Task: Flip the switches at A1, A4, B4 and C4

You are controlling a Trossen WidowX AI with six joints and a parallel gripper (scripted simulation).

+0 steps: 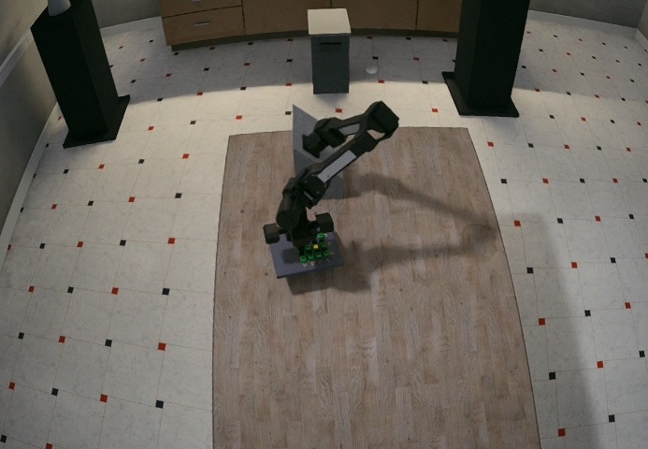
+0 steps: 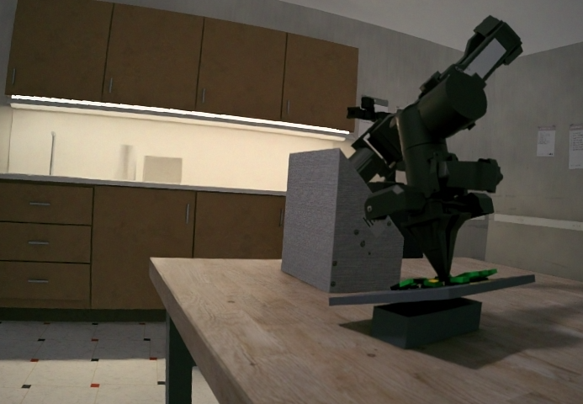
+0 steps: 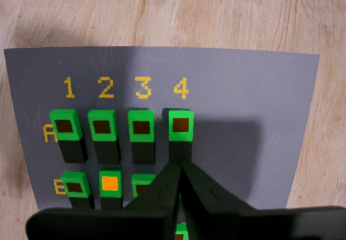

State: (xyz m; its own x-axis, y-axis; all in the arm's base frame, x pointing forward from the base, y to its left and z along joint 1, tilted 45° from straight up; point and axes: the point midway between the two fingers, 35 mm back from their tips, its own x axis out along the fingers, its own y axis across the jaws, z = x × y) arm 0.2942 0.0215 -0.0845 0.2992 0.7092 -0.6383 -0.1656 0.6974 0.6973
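Right now my hand is 20 mm short of the switch A4 and 30 mm above it. Round my hand: switch A3: 20 mm ahead, 30 mm to the left, 30 mm below; switch A2: 20 mm ahead, 50 mm to the left, 30 mm below; switch B4: 10 mm behind, 40 mm below.
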